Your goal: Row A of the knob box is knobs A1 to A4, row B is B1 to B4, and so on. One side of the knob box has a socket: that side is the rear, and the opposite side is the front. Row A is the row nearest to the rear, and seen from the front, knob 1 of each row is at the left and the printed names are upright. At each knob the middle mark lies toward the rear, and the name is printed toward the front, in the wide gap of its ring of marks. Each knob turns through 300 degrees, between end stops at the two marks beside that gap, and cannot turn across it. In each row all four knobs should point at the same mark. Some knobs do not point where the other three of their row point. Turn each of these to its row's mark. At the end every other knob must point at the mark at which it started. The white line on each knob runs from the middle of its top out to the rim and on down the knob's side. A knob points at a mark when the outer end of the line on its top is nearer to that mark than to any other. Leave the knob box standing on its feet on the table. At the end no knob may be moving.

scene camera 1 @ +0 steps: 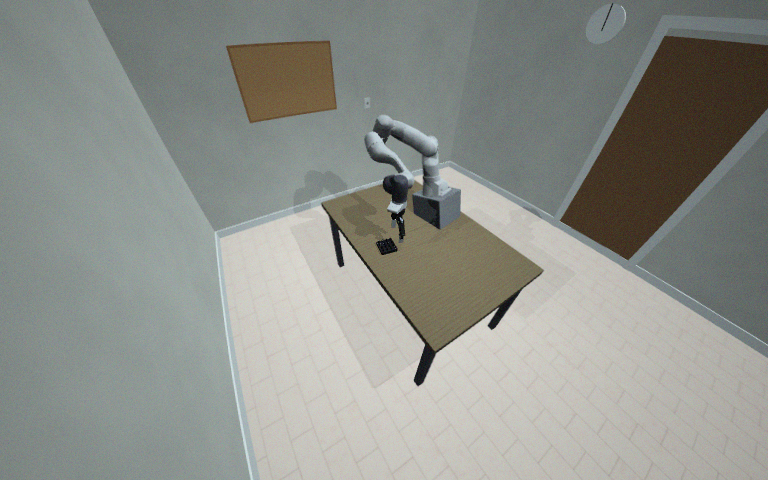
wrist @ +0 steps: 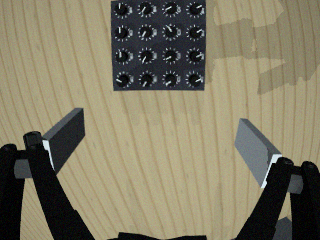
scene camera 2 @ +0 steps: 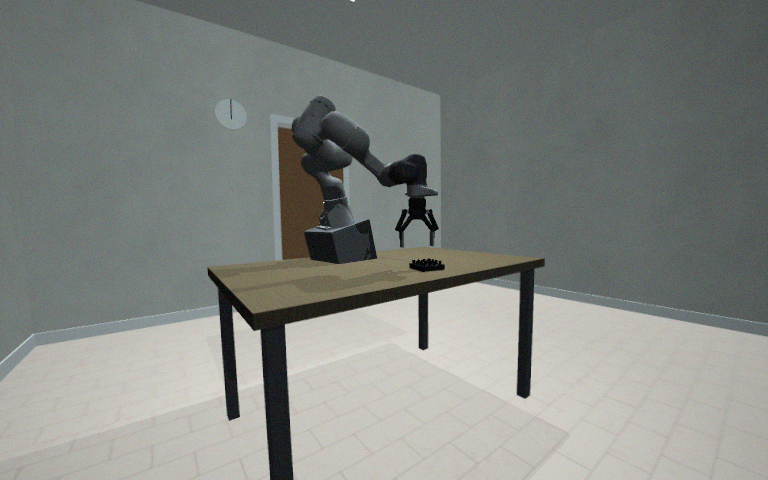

Path:
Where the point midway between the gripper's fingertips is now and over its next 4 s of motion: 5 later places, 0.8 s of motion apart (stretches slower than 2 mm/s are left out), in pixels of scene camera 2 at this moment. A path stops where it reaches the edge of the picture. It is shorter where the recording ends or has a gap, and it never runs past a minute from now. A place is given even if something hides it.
My gripper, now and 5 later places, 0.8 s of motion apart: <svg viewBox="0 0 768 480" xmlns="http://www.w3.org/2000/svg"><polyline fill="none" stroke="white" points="417,246 429,244 429,247 428,252 428,257 429,257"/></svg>

